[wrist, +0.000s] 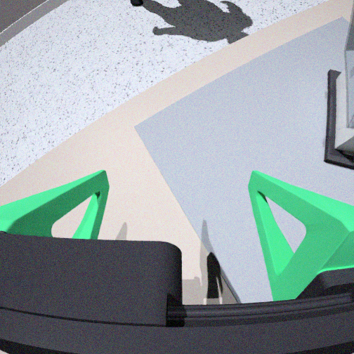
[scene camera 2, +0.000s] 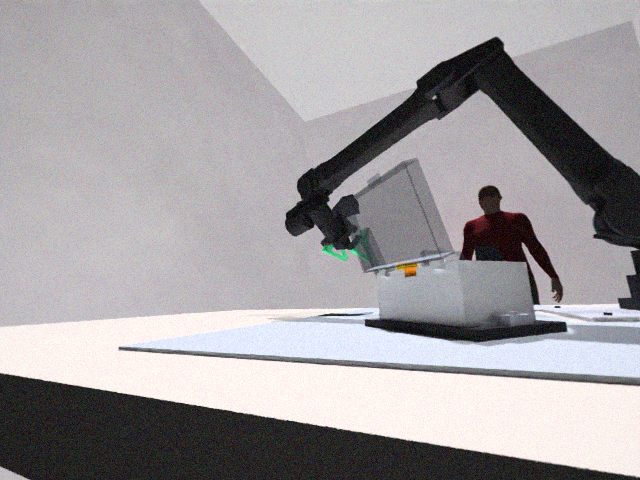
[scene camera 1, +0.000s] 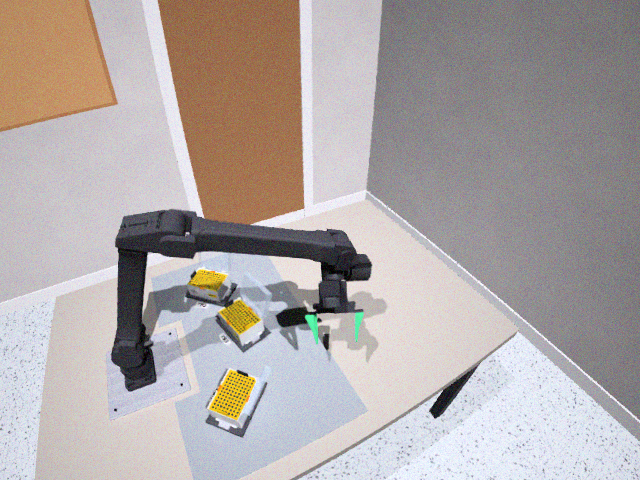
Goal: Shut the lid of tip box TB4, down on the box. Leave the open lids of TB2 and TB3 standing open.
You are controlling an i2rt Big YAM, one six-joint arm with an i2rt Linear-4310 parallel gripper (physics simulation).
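Seen in the pictures: gripper, fingertip midpoint: (scene camera 2: 357, 259) (scene camera 1: 336, 342); arm's base, origin of the base link: (scene camera 1: 140, 369).
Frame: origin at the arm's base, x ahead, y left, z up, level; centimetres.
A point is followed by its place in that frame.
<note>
Three white tip boxes with yellow racks stand in scene camera 1: a back box (scene camera 1: 209, 284) {x 27.3, y 19.5, z 5.3 cm}, a middle box (scene camera 1: 240, 321) {x 32.4, y 0.3, z 5.2 cm} and a front box (scene camera 1: 233, 396) {x 23.5, y -21.3, z 5.3 cm}. Their TB labels are not legible. The middle box's clear lid (scene camera 1: 256, 292) {x 39.7, y 4.7, z 10.1 cm} stands open. The front box's clear lid (scene camera 1: 257, 393) {x 29.0, y -27.2, z 13.8 cm} is open on its right side. The back box's lid is hard to make out. In scene camera 2 a white box (scene camera 2: 421, 297) {x 29.1, y 25.8, z 2.7 cm} has its clear lid (scene camera 2: 403, 219) {x 29.5, y 29.7, z 9.5 cm} standing open, leaning back. My gripper (scene camera 1: 336, 341) {x 51.3, y -23.3, z 13.4 cm} (scene camera 2: 356, 257) {x 51.3, y -23.3, z 13.4 cm} (wrist: 178, 178) is open and empty, right of the boxes and above the table.
The boxes stand on a blue-grey mat (scene camera 1: 310, 408) {x 40.2, y -30.3, z -0.4 cm} (scene camera 2: 232, 347) {x 41.4, y 37.6, z -0.4 cm} (wrist: 240, 115) on the beige table (scene camera 1: 423, 315) {x 86.5, y -20.6, z -0.7 cm}. Part of a box (wrist: 345, 120) shows at the wrist view's right edge. My forearm passes above the back of the mat. A person (scene camera 2: 498, 232) stands beyond the table.
</note>
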